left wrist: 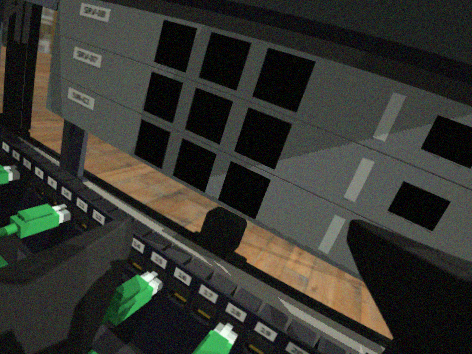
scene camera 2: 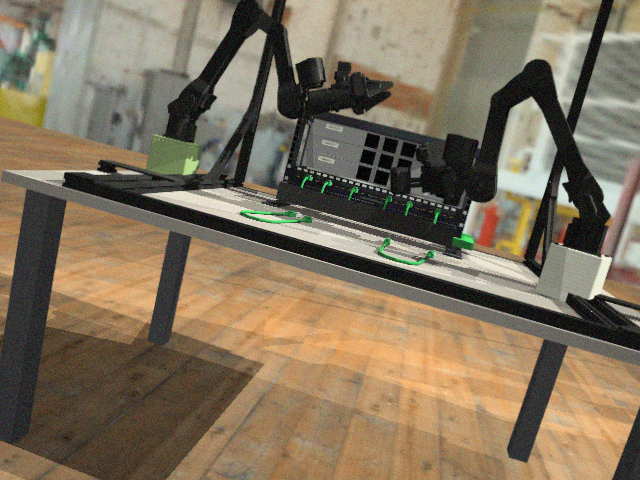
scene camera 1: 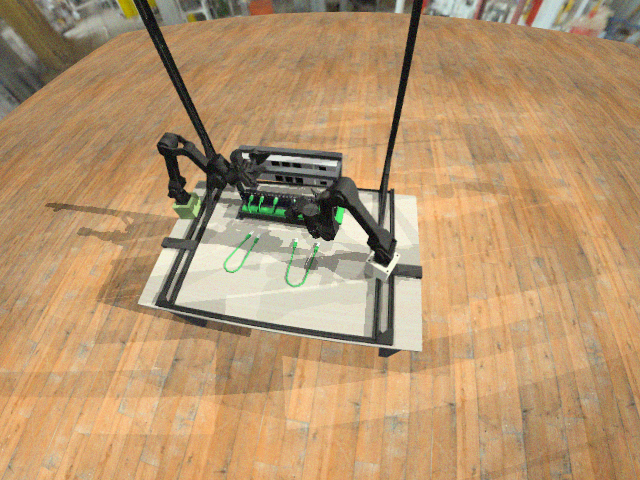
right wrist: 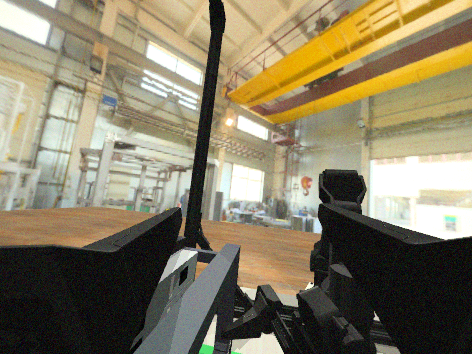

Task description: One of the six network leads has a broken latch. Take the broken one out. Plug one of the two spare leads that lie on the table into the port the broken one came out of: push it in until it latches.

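Frame: origin at the left arm's base, x left, y back, z up, level; metres.
Seen in the pictures: left gripper, fingertip midpoint: (left wrist: pixel 242 229) (scene camera 2: pixel 414 176) (scene camera 1: pixel 301 193); right gripper, fingertip midpoint: (scene camera 2: pixel 392 88) (scene camera 1: pixel 268 159) (right wrist: pixel 249 211); left arm's base, origin of the base link: (scene camera 2: pixel 581 250) (scene camera 1: pixel 383 257); right arm's base, origin of the base link: (scene camera 2: pixel 178 139) (scene camera 1: pixel 183 199).
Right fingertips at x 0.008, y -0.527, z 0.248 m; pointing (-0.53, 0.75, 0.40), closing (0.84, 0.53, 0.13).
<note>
Pixels of each thing's top centre, then the offset from my right fingertips to it. "*": a spot on its surface instead. Level surfaces: height alone.
- patch panel, middle of its top: (scene camera 2: pixel 373 190) dx -0.033, dy +0.004, dz -0.253 m
- green plug, surface spot: (left wrist: pixel 37 220) * dx +0.006, dy -0.022, dz -0.259 m
- table, its level: dz -0.350 m
The patch panel (scene camera 2: pixel 372 194) holds the six green leads; three of them show as a lead (scene camera 2: pixel 308 179), a lead (scene camera 2: pixel 353 192) and a lead (scene camera 2: pixel 437 215). In the left wrist view a green plug (left wrist: pixel 37 220) and another plug (left wrist: pixel 132 296) sit near the left finger in the picture. I cannot tell which latch is broken. One spare lead (scene camera 1: pixel 232 271) (scene camera 2: pixel 309 220) lies at the left on the table, the other spare (scene camera 1: pixel 295 285) (scene camera 2: pixel 431 255) farther right. My left gripper (left wrist: pixel 242 229) is open and empty, close before the panel. My right gripper (scene camera 2: pixel 390 89) (right wrist: pixel 249 211) is open and empty, raised above the rack.
Grey server units (scene camera 2: pixel 338 149) (left wrist: pixel 325 130) stand behind and above the panel. A green block (scene camera 2: pixel 463 241) sits at the panel's right end. A black frame (scene camera 1: pixel 273 325) runs round the table (scene camera 1: pixel 408 330), with tall black posts (scene camera 1: pixel 403 93) at the sides.
</note>
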